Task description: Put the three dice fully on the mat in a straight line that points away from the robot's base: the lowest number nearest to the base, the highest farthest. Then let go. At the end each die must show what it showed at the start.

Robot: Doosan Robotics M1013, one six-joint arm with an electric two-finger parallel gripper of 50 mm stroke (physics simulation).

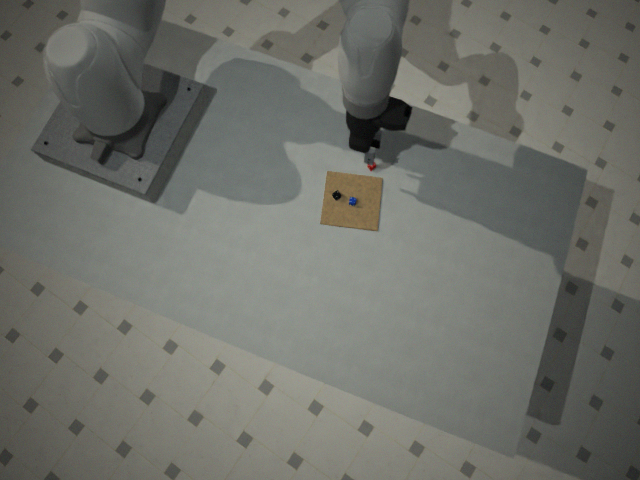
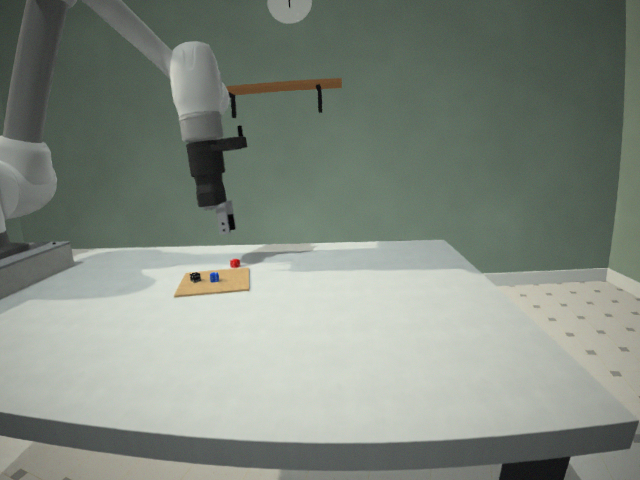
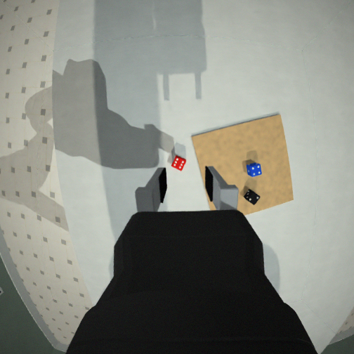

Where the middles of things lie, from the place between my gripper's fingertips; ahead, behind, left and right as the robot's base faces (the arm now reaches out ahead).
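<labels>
Looking at the tan mat (image 1: pixel 364 215), I find my hand 90 mm to the left of it, 20 mm past it and 80 mm above it.
</labels>
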